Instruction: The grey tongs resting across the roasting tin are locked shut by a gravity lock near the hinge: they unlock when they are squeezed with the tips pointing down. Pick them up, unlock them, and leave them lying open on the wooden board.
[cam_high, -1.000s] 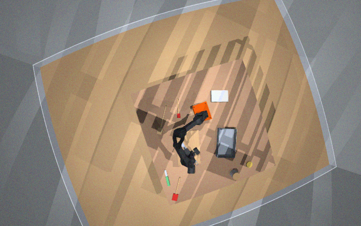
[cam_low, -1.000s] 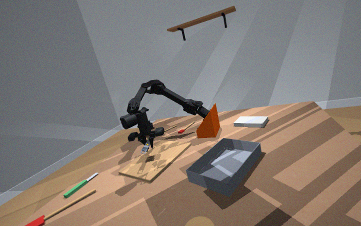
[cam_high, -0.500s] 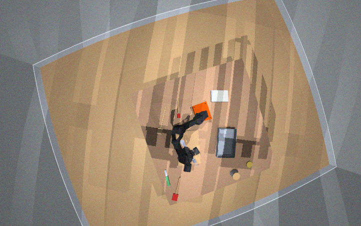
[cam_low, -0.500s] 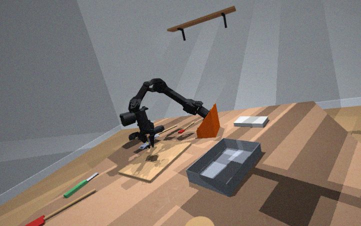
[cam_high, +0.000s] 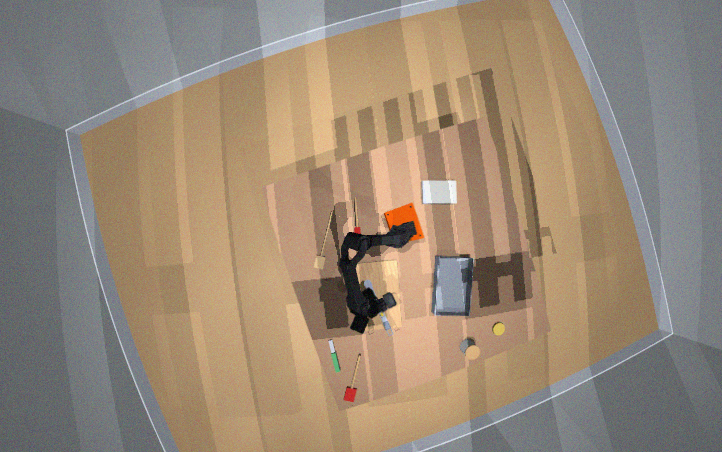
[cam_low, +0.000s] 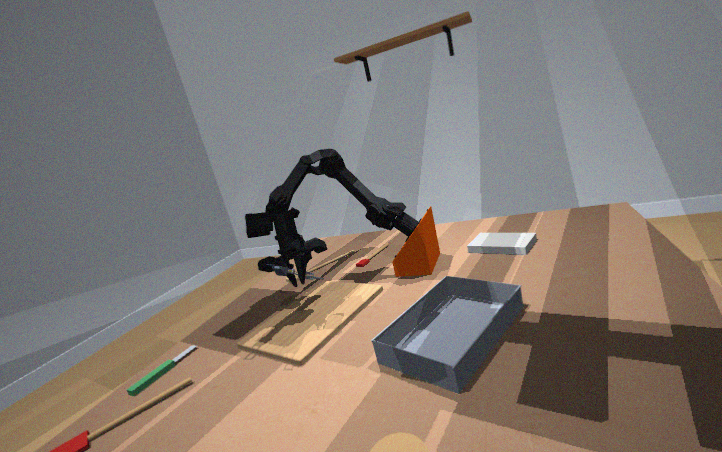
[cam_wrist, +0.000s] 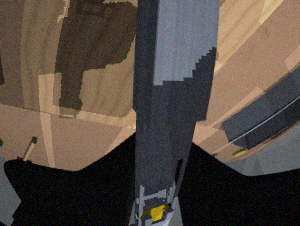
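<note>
The wooden board lies 110 mm below my gripper tip, 30 mm behind it and 10 mm to the right of it. Also, from my gripper tip: grey roasting tin 390 mm to the left, 90 mm below, 30 mm ahead; then white block 470 mm to the left, 460 mm behind, 100 mm below.
</note>
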